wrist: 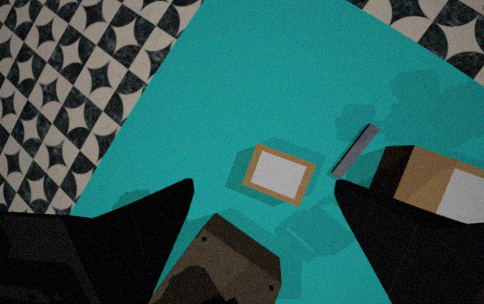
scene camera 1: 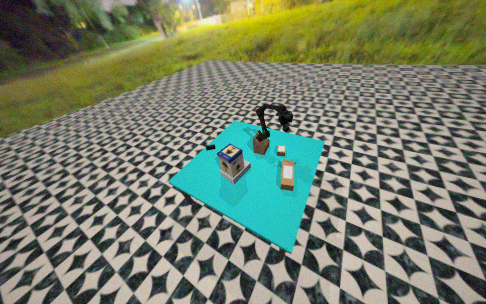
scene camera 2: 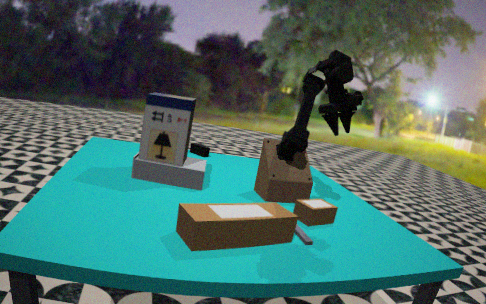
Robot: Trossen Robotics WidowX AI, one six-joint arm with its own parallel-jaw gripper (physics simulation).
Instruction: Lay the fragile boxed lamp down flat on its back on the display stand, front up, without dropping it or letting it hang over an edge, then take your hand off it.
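Where they show: gripper, fingertip midpoint: (wrist: 263, 185) (scene camera 2: 342, 134); arm's base, link origin: (scene camera 1: 259, 138) (scene camera 2: 284, 152).
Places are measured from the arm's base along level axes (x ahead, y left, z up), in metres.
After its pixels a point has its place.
Observation:
The boxed lamp (scene camera 1: 231, 162) {x 0.526, y -0.046, z 0.105 m} (scene camera 2: 166, 131) {x 0.454, y -0.028, z 0.019 m} stands upright on the display stand (scene camera 1: 244, 171) {x 0.405, y -0.002, z -0.134 m} (scene camera 2: 170, 173) {x 0.421, y -0.006, z -0.127 m}. It is a pale box with a dark blue band around its top; a black lamp picture and handling marks show on the side facing scene camera 2. The stand is a low light-grey block, and part of its top shows beside the box. My gripper (scene camera 1: 286, 129) {x -0.065, y 0.265, z 0.133 m} (scene camera 2: 342, 133) {x -0.065, y 0.265, z 0.133 m} (wrist: 263, 185) {x -0.065, y 0.265, z 0.133 m} is open and empty. It points down, high above the table and well away from the box, on the far side of the arm's base. The box and stand do not show in the wrist view.
A long brown carton (scene camera 1: 287, 176) {x 0.340, y 0.414, z -0.091 m} (scene camera 2: 235, 227) {x 0.315, y 0.467, z -0.110 m} (wrist: 425, 182) {x 0.176, y 0.382, z -0.091 m}, a small carton (scene camera 1: 281, 150) {x -0.010, y 0.262, z -0.114 m} (scene camera 2: 315, 213) {x -0.004, y 0.307, z -0.126 m} (wrist: 279, 175) {x -0.033, y 0.255, z -0.110 m} and a grey bar (scene camera 2: 303, 235) {x 0.081, y 0.405, z -0.159 m} (wrist: 355, 151) {x 0.076, y 0.380, z -0.159 m} lie on the turquoise table. The arm's brown base (scene camera 1: 260, 144) {x 0.057, y 0.038, z -0.038 m} (scene camera 2: 283, 182) {x 0.024, y 0.089, z -0.092 m} stands near them. A black block (scene camera 1: 210, 147) {x 0.216, y -0.566, z -0.134 m} (scene camera 2: 200, 150) {x 0.204, y -0.549, z -0.142 m} is behind the stand.

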